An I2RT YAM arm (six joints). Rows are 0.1 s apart.
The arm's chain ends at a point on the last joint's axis. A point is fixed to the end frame.
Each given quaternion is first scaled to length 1.
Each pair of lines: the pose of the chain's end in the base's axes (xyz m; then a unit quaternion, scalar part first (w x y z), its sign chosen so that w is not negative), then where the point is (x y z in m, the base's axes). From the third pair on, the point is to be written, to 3 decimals.
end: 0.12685 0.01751 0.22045 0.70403 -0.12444 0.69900 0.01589
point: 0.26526 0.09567 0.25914
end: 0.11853 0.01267 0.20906 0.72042 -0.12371 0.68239 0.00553
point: 0.25584 0.08954 0.25381
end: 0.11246 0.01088 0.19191 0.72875 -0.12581 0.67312 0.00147
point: 0.249 0.088 0.240
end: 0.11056 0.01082 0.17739 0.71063 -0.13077 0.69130 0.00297
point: 0.249 0.089 0.217
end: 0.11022 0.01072 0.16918 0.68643 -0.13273 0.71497 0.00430
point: 0.251 0.089 0.199
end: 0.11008 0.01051 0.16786 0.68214 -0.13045 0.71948 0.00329
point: 0.251 0.088 0.196
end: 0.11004 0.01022 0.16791 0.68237 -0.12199 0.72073 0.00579
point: 0.252 0.086 0.197
